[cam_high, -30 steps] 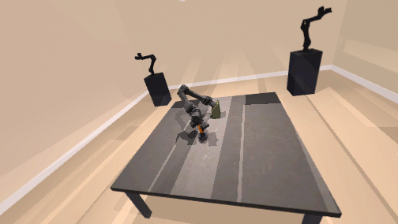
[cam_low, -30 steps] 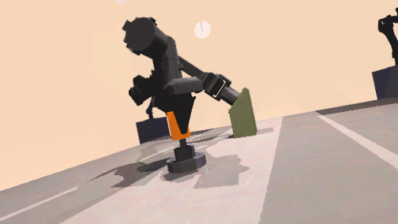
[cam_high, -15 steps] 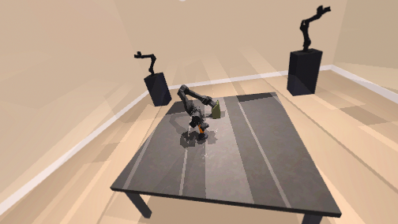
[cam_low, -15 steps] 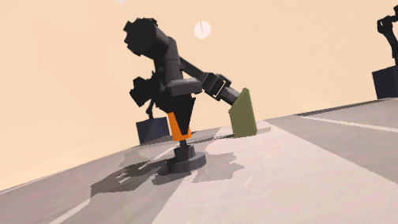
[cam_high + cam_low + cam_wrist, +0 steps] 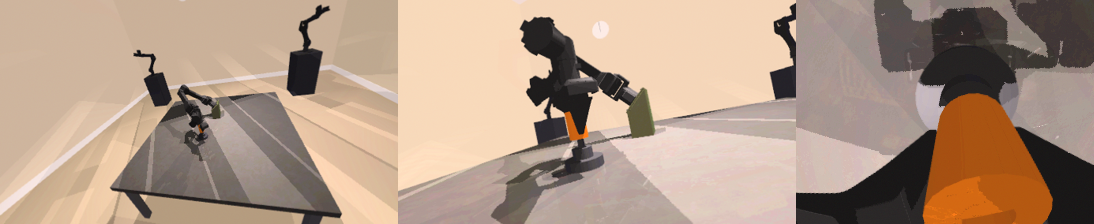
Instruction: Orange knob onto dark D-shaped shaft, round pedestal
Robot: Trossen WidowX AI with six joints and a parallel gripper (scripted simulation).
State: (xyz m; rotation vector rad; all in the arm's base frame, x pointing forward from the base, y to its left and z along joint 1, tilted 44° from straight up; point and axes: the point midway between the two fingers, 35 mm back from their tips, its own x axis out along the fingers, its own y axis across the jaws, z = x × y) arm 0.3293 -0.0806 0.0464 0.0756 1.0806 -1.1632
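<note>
My gripper tip is 2 cm below the orange knob. The rest, counted from my gripper tip: pedestal (4 cm below).
</note>
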